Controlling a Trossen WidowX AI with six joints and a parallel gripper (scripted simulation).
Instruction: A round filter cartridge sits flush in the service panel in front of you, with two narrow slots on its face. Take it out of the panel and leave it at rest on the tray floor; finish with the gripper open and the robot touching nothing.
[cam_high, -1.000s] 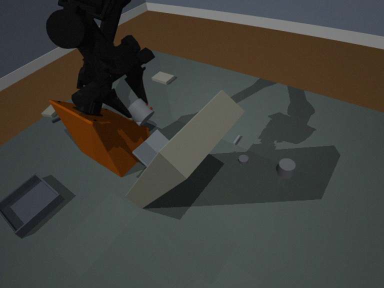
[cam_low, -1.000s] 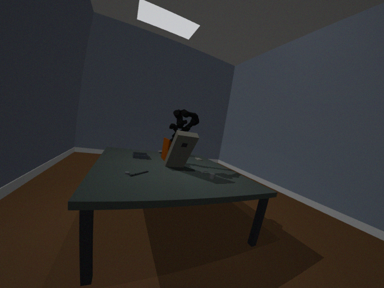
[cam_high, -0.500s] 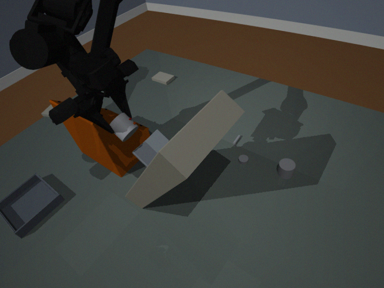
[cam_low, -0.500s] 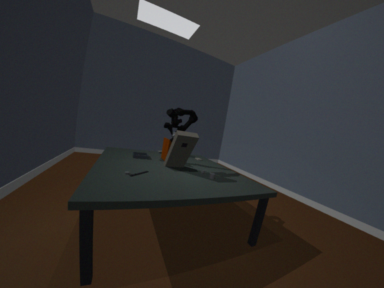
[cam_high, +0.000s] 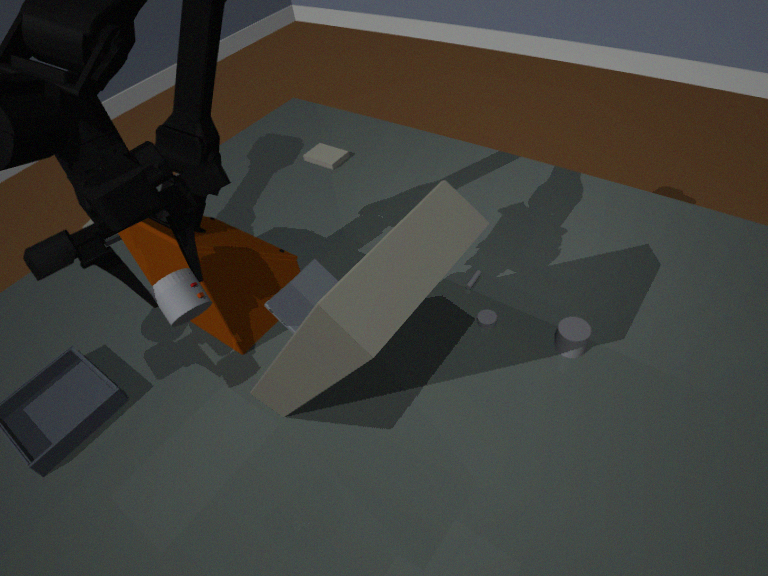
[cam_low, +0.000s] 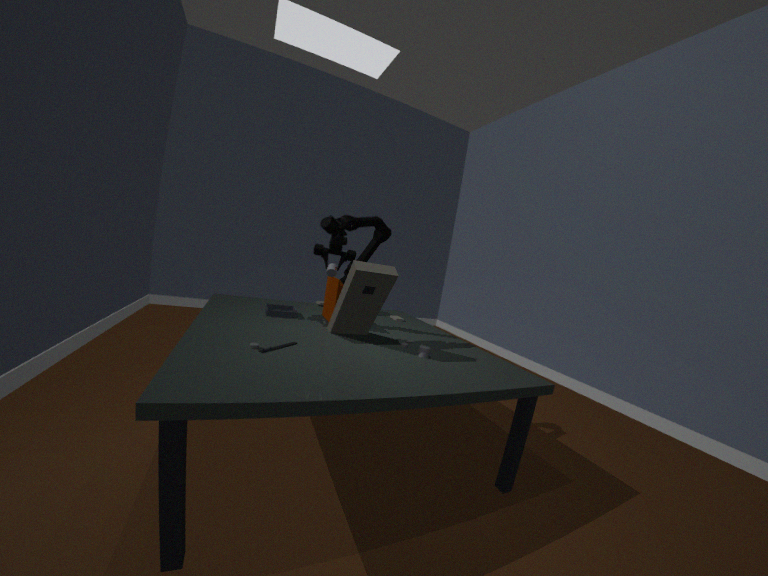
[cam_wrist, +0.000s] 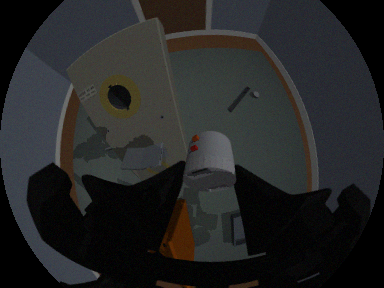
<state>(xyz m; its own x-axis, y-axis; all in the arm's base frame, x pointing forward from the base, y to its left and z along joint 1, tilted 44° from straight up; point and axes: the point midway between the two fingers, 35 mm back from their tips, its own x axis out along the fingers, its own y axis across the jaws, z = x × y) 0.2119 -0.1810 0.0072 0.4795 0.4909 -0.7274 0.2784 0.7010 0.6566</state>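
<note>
My gripper tip is 30 cm past the dark tray, 15 cm to the left of it and 27 cm above it. From my gripper tip the other things lie so: beige service panel 9 cm ahead, 12 cm to the left, 11 cm below; pin 12 cm ahead, 39 cm to the left, 28 cm below; round filter cartridge right at my gripper tip.
</note>
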